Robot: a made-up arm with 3 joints. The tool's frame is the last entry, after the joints.
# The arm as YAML. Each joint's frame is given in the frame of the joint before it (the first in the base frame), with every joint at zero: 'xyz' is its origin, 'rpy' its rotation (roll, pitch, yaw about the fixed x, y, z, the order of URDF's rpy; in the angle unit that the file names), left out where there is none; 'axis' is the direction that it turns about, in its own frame. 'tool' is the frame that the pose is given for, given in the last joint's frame.
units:
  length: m
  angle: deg
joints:
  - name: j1
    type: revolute
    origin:
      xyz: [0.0, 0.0, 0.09]
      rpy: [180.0, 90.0, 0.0]
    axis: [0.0, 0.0, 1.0]
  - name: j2
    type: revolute
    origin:
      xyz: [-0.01, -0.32, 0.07]
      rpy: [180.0, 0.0, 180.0]
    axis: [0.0, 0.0, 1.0]
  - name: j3
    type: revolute
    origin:
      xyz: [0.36, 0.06, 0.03]
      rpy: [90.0, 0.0, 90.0]
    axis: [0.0, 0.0, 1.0]
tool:
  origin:
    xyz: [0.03, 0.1, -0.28]
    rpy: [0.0, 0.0, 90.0]
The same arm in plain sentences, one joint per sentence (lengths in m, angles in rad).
The arm has three revolute joints in a row. What follows holds with every joint at zero, and every direction is one of the base frame's.
Joint 1 lies 0.09 m along +z from the base frame's origin and turns about -x.
Joint 2 lies 0.07 m along -x and 0.32 m along +y and 0.01 m along +z from joint 1 and turns about +x.
Joint 3 lies 0.03 m along +x and 0.06 m along -y and 0.36 m along +z from joint 2 and turns about +z.
The tool frame, which is the frame that the pose is given for, lies 0.1 m along +x and 0.03 m along -y and 0.28 m along -z from joint 3; its axes are parallel to the base frame's.

